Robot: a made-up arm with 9 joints. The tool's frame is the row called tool. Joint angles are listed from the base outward.
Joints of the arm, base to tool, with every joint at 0 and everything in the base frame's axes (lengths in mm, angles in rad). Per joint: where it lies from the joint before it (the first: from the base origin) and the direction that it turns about. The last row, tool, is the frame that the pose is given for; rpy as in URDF.
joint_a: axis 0 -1 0 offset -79.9 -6.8 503.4
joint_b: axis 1 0 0 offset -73.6 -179.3 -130.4
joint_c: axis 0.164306 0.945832 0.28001 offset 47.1 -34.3 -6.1
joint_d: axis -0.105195 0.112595 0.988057 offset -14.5 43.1 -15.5
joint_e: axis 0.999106 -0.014 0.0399 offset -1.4 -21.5 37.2
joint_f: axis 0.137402 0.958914 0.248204 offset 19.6 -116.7 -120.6
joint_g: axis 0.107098 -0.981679 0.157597 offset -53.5 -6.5 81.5
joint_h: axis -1 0 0 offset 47.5 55.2 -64.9
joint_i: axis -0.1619 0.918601 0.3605 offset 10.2 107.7 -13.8
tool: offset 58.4 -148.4 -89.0 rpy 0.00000 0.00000 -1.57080
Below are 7 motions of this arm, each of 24 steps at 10 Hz.
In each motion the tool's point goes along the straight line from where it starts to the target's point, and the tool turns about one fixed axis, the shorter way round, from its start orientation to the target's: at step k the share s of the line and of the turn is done. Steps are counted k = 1, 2, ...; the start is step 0. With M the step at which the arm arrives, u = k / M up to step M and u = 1 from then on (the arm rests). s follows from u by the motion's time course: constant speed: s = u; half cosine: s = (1 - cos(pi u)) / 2; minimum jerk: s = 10 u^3 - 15 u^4 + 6 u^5.
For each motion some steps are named. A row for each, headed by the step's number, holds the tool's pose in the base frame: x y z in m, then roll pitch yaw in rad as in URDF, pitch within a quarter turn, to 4 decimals.
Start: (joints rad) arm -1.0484 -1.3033 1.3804 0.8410 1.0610 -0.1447 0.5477 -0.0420 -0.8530
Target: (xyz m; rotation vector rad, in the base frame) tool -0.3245 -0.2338 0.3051 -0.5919 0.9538 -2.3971
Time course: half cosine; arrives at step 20
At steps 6, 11, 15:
6: -0.3628 -0.2113 0.4580 -0.7668 -0.7673 -2.3921
11: -0.3448 -0.2219 0.3863 -0.7885 -0.5059 -2.4444
15: -0.3316 -0.2297 0.3333 -0.8121 -0.3133 -2.4831

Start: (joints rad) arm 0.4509 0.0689 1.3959 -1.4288 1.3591 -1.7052 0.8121 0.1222 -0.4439
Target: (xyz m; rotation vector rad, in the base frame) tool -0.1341 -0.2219 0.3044 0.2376 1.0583 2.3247
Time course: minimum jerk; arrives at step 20
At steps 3, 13, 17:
3: -0.1574 -0.1809 0.3929 2.0387 0.6040 2.8952
13: -0.1397 -0.2120 0.3258 1.0881 0.2283 2.5558
17: -0.1347 -0.2208 0.3068 0.8611 0.0885 2.5402

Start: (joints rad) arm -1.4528 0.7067 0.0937 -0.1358 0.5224 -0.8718 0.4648 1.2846 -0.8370
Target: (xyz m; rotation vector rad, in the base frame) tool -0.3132 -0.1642 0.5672 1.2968 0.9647 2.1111
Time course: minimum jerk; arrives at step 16
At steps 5, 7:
5: -0.3304 -0.2396 0.5470 0.9549 -1.1482 3.0912
7: -0.3261 -0.2209 0.5520 1.1286 -1.0271 2.7500

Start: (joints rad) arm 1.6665 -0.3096 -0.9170 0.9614 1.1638 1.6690 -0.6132 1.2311 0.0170
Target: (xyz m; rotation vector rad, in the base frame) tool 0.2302 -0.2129 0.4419 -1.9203 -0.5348 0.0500
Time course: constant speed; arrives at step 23
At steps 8, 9, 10, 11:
8: 0.2154 -0.2521 0.5700 -2.3533 -0.4641 0.7617
9: 0.2164 -0.2494 0.5614 -2.3259 -0.4512 0.7341
10: 0.2174 -0.2468 0.5529 -2.2992 -0.4377 0.7070
11: 0.2184 -0.2442 0.5444 -2.2730 -0.4236 0.6806

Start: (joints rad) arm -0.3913 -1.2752 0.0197 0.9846 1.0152 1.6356 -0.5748 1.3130 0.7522
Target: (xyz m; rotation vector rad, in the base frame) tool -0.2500 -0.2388 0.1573 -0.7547 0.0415 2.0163
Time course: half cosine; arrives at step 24
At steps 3, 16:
3: -0.1893 -0.3991 0.3270 0.6875 0.8929 -3.0771
16: -0.2342 -0.2805 0.2014 -0.1501 0.7149 2.2276

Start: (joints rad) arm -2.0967 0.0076 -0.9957 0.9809 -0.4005 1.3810 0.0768 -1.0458 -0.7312
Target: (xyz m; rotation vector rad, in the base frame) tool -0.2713 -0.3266 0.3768 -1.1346 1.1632 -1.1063
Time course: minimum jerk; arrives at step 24
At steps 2, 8, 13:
2: -0.2775 -0.3105 0.5226 -1.9563 -0.4481 -1.3661
8: -0.2762 -0.3138 0.4926 -1.8540 -0.3414 -1.4147
13: -0.2739 -0.3198 0.4387 -1.6901 -0.1408 -1.4708

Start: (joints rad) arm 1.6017 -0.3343 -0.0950 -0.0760 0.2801 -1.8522 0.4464 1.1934 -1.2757
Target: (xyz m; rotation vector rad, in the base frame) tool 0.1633 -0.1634 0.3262 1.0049 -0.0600 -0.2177
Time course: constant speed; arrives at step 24
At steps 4, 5, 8, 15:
4: 0.1266 -0.2636 0.3648 -0.1791 0.5203 -0.4182
5: 0.1284 -0.2586 0.3629 -0.1118 0.5050 -0.3929
8: 0.1339 -0.2436 0.3571 0.0837 0.4508 -0.3259
15: 0.1468 -0.2085 0.3436 0.5050 0.2888 -0.2259

